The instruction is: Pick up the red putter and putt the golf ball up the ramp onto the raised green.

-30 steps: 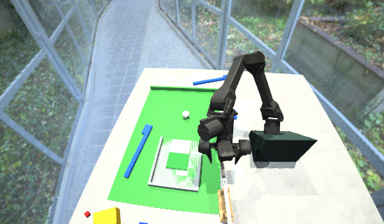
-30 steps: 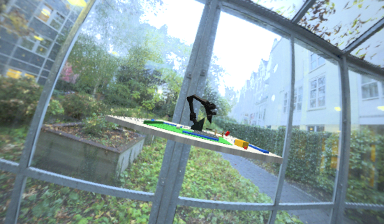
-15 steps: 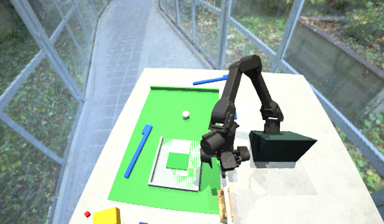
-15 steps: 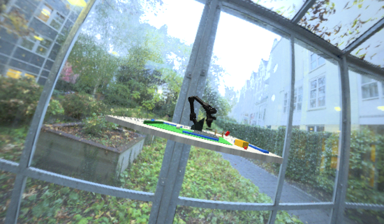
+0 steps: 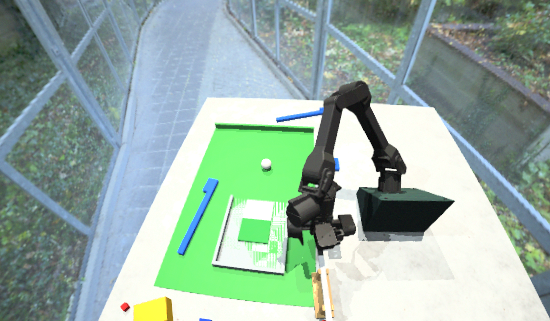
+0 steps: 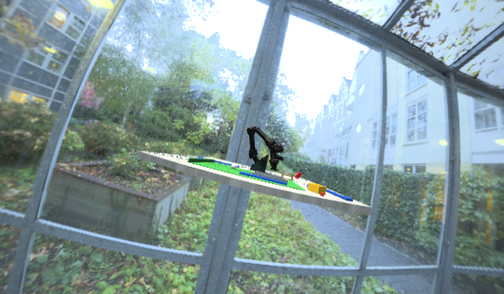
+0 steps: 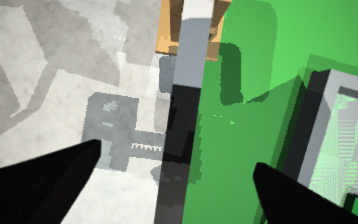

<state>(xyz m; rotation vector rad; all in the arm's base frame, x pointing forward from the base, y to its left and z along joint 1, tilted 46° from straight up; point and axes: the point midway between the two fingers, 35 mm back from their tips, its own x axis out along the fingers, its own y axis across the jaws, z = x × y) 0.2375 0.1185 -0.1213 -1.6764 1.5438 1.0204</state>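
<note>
Now: gripper tip 130 mm to the right of the wooden stand, 20 mm past it and 20 mm above it. Round my gripper tip: white golf ball 330 mm to the right, 200 mm ahead, 30 mm below; green mat 240 mm ahead, 200 mm to the right, 50 mm below; yellow block 440 mm ahead, 240 mm to the left, 30 mm below.
</note>
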